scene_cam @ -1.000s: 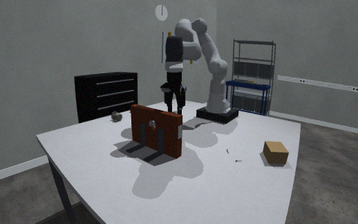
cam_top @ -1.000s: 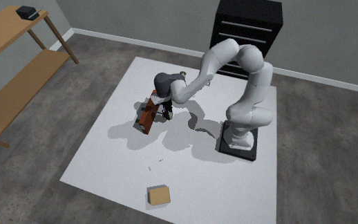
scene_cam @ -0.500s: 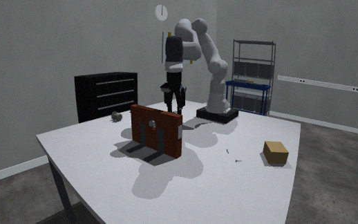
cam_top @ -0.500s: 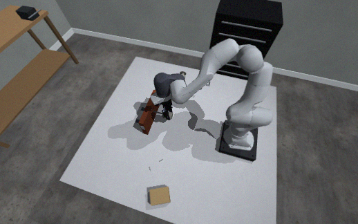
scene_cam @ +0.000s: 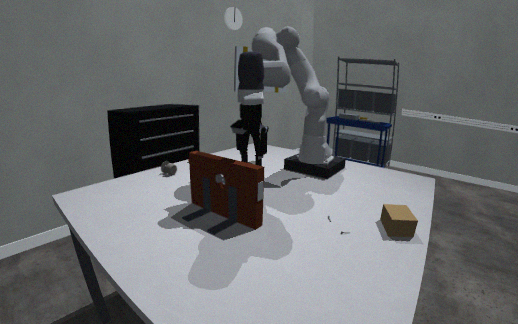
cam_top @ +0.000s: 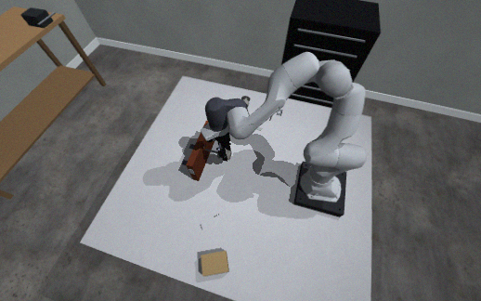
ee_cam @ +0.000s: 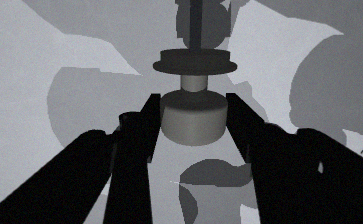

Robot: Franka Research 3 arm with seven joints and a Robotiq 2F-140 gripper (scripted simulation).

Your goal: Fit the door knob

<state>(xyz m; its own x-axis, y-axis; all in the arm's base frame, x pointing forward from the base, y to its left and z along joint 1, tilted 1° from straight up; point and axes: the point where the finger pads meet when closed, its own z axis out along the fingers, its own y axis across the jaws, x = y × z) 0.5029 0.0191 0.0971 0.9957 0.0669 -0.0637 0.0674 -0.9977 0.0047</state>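
Now: the red-brown wooden door block 15 cm ahead of my hand, 4 cm below it and 1 cm to the left of it. From my hand the other things lie so: cardboard box 53 cm to the left, 14 cm behind, 12 cm below; then orange-handled screwdriver 51 cm to the right, 16 cm behind, 14 cm below; then grey door knob 3 cm ahead, 2 cm below.
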